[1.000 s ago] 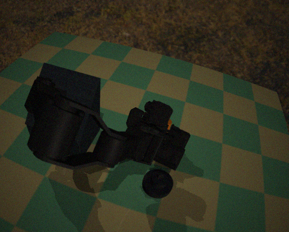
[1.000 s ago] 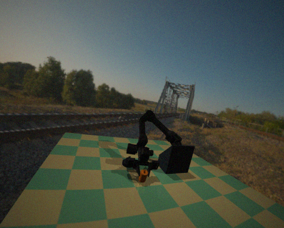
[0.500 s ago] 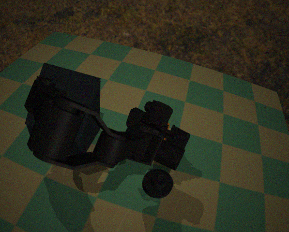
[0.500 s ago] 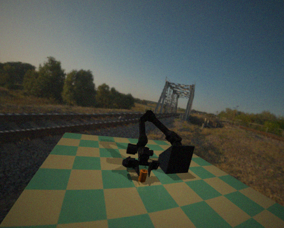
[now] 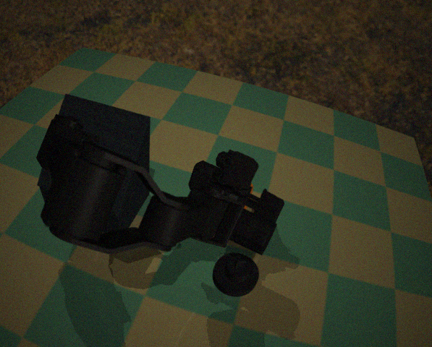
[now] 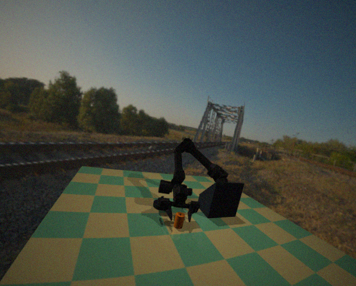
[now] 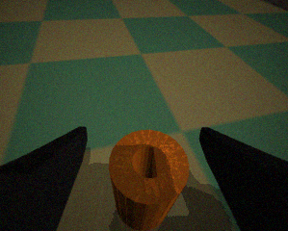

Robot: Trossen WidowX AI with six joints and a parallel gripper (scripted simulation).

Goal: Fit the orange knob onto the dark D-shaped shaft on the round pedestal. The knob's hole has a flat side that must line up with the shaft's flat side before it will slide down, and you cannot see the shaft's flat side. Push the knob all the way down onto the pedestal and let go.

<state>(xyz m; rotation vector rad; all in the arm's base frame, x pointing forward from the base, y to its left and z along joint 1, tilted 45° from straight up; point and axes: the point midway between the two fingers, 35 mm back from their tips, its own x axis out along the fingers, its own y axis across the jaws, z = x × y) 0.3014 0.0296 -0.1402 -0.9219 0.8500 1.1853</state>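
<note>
The orange knob is 1 cm behind my gripper tip, 3 cm to the right of it and 2 cm below it. The rest, counted from my gripper tip: dark round pedestal 4 cm ahead, 20 cm to the right, 2 cm below.
</note>
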